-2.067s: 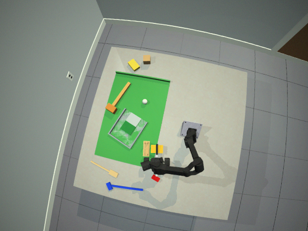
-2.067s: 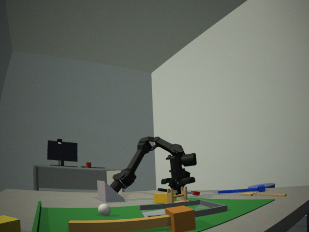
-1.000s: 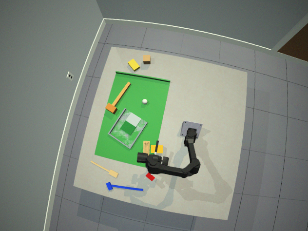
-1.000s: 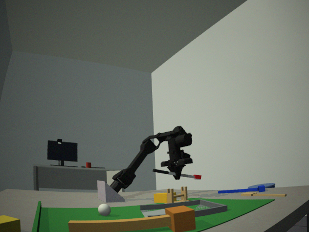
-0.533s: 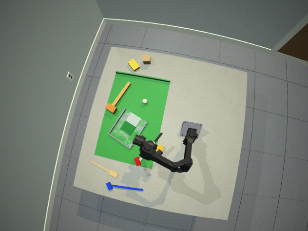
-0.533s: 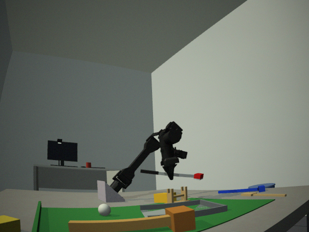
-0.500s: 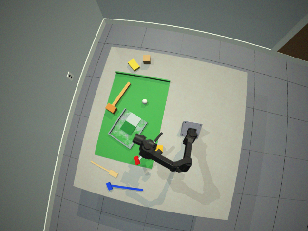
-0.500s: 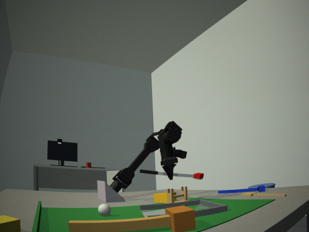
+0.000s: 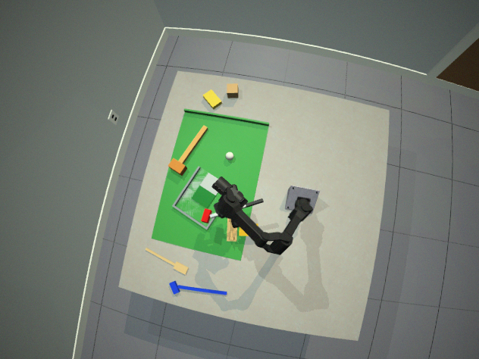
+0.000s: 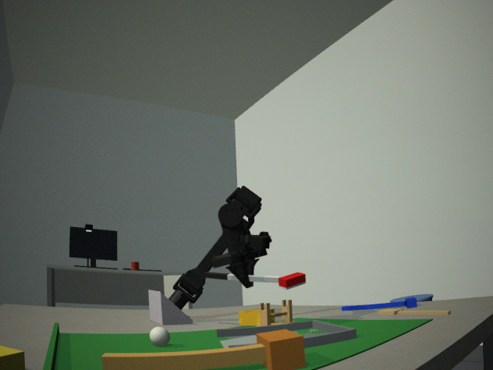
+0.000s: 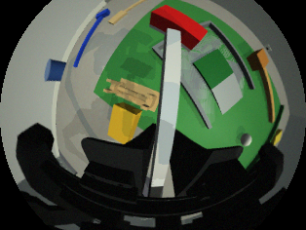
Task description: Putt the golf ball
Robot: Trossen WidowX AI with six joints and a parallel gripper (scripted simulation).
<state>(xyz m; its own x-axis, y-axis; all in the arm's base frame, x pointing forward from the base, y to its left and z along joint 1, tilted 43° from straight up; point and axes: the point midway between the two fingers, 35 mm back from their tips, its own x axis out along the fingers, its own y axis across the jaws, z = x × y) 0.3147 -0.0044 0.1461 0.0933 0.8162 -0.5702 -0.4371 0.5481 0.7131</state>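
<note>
Now: gripper tip 1 cm short of the red putter and 2 cm below it. From my gripper tip the other things lie so: blue putter (12 cm ahead, 42 cm to the left, 11 cm below); yellow block (8 cm behind, 7 cm to the left, 10 cm below); white golf ball (8 cm ahead, 28 cm to the right, 10 cm below).
</note>
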